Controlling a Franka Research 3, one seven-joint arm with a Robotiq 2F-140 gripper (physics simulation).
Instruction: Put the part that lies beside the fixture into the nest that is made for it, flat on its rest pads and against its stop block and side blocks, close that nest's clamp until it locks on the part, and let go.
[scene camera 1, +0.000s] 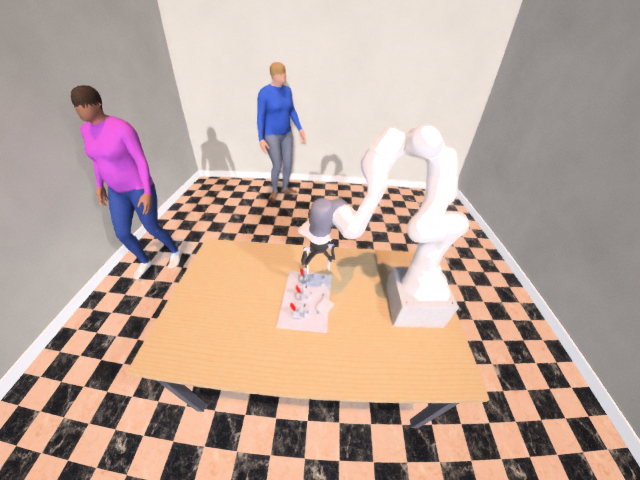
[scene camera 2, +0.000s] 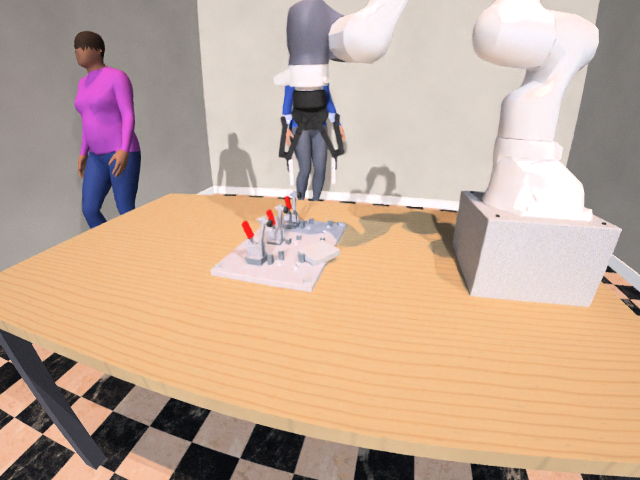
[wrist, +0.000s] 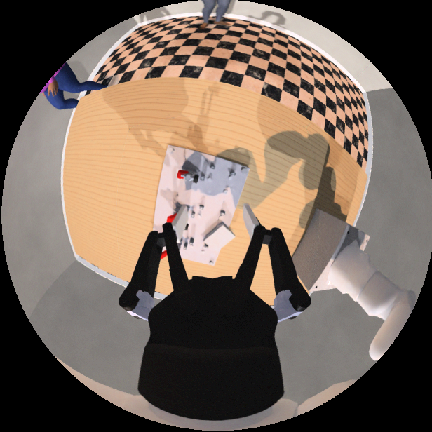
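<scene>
The fixture (scene camera 1: 310, 324) (scene camera 2: 279, 276) (wrist: 167, 195) is a pale plate with three nests of small grey blocks. Its three red-handled clamps stand in a row along the left side: the near clamp (scene camera 1: 293, 306) (scene camera 2: 247, 229), the middle clamp (scene camera 1: 297, 289) (scene camera 2: 270, 217) and the far clamp (scene camera 1: 302, 272) (scene camera 2: 287, 202) (wrist: 182, 174). Their arms look raised. The part (scene camera 1: 324, 303) (scene camera 2: 320, 253) (wrist: 220, 236), a pale flat piece, lies over the plate's right edge, near the blocks; whether it is tilted is unclear. My gripper (scene camera 1: 317, 267) (scene camera 2: 312, 182) (wrist: 214, 211) is open and empty, high above the fixture's far end.
The robot's base block (scene camera 1: 423, 312) (scene camera 2: 537, 268) (wrist: 320, 245) stands on the table (scene camera 1: 227, 351) (scene camera 2: 387, 372) (wrist: 110, 200) to the right. A person in blue (scene camera 1: 276, 111) stands behind the table, and a person in pink (scene camera 1: 116, 155) (scene camera 2: 105, 113) stands at the left.
</scene>
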